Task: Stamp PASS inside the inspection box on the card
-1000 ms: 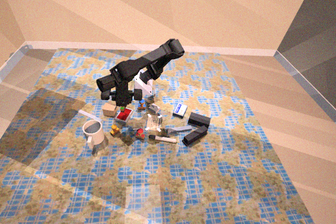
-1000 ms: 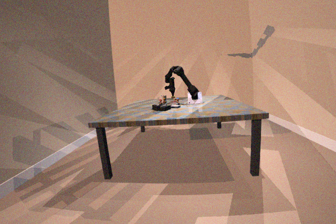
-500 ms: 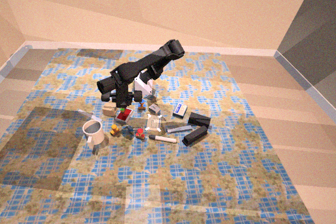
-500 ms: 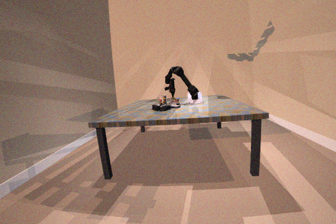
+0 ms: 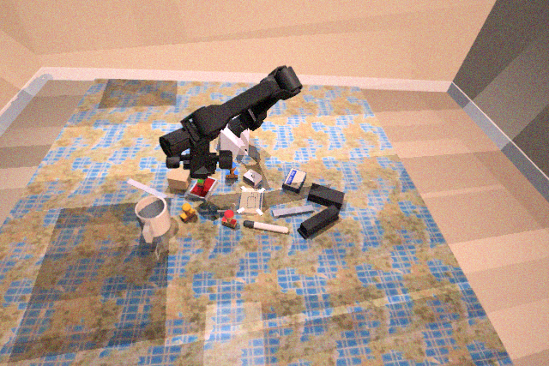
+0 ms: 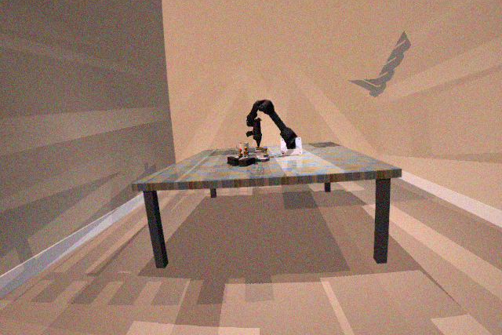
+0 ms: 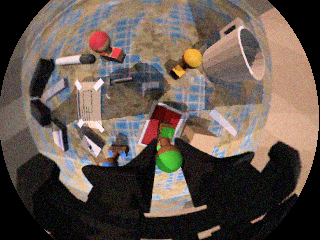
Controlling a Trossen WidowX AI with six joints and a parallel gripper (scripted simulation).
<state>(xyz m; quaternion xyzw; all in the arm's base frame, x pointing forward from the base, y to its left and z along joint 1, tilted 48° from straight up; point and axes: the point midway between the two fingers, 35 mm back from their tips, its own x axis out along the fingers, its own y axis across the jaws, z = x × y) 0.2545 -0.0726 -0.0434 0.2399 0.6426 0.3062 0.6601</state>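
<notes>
The red ink pad is 5 cm below my gripper tip. The rest, counted from my gripper tip: yellow-knobbed stamp (11 cm ahead, 3 cm to the right, 4 cm below); then green-knobbed stamp (right at my gripper tip); then wooden block (2 cm behind, 7 cm to the right, 4 cm below).
</notes>
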